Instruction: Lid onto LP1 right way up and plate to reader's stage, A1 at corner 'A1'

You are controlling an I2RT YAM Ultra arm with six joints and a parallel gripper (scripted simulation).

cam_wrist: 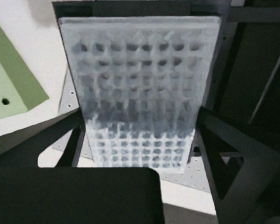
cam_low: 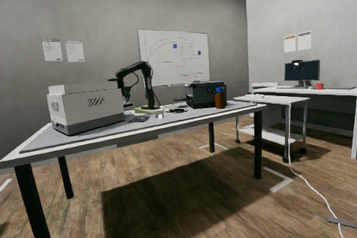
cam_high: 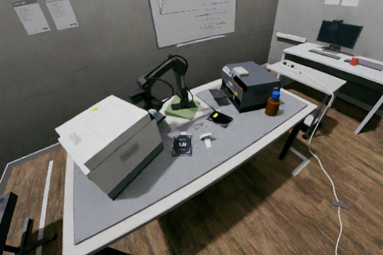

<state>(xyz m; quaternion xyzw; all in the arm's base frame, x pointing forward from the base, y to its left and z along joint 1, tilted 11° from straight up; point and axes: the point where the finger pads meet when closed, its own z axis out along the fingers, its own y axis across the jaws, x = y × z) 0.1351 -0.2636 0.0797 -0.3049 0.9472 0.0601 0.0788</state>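
Right now the plate is right at my hand. The rest, counted from my hand: black lid (100 mm ahead, 450 mm to the left, 100 mm below); then brown capped bottle (200 mm ahead, 840 mm to the left).
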